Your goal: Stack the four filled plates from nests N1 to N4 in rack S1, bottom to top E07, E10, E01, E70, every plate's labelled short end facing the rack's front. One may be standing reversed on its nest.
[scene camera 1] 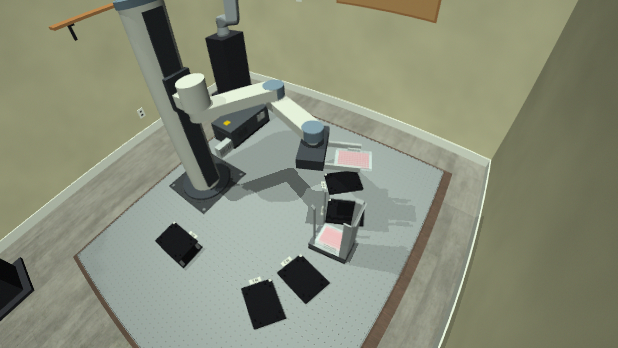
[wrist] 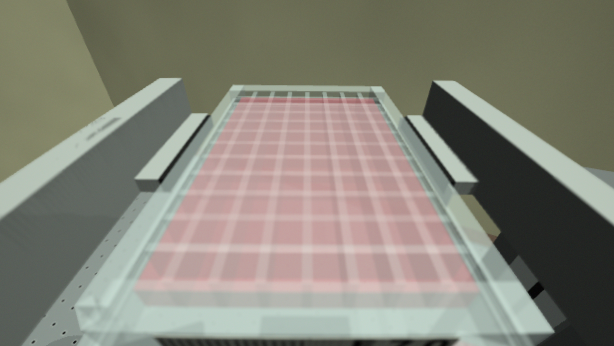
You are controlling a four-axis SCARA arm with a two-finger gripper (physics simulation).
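Pixels of known places: gripper, fingertip midpoint: [scene camera 1: 360,157] [wrist: 307,102]; arm's base at its link origin: [scene camera 1: 207,181].
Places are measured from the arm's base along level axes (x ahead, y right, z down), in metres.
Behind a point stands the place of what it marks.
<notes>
My gripper [scene camera 1: 356,158] {x 0.695, y -0.226, z -0.351 m} [wrist: 307,102] {x 0.695, y -0.226, z -0.351 m} is shut on a plate [scene camera 1: 353,159] {x 0.676, y -0.210, z -0.346 m} [wrist: 305,200] {x 0.646, y -0.203, z -0.346 m} with a pink gridded fill, held level by its long sides, high above the mat. Its label is on the short end nearest the wrist camera, cut off at the bottom; the visible part seems to end in 70. Rack S1 [scene camera 1: 349,240] {x 0.788, y -0.007, z -0.206 m} stands in front, with a pink-filled plate [scene camera 1: 331,237] {x 0.704, y -0.041, z -0.092 m} low inside; how many lie there I cannot tell. Black nests [scene camera 1: 343,183] {x 0.587, y -0.349, z -0.025 m} [scene camera 1: 342,211] {x 0.661, y -0.209, z -0.025 m} [scene camera 1: 303,278] {x 0.694, y 0.133, z -0.025 m} [scene camera 1: 263,303] {x 0.633, y 0.296, z -0.025 m} show no plate; the second is partly behind the rack. Nest numbers are too small to read.
Another black stand [scene camera 1: 177,243] {x 0.209, y 0.335, z -0.072 m} lies at the left on the perforated mat [scene camera 1: 225,250] {x 0.364, y 0.218, z -0.013 m}. The arm's column [scene camera 1: 176,125] {x 0.054, y 0.052, z -0.419 m}, a dark box [scene camera 1: 242,126] {x -0.034, y -0.336, z -0.112 m} and a tall black pedestal [scene camera 1: 228,62] stand behind. The rack's uprights rise beside the second nest.
</notes>
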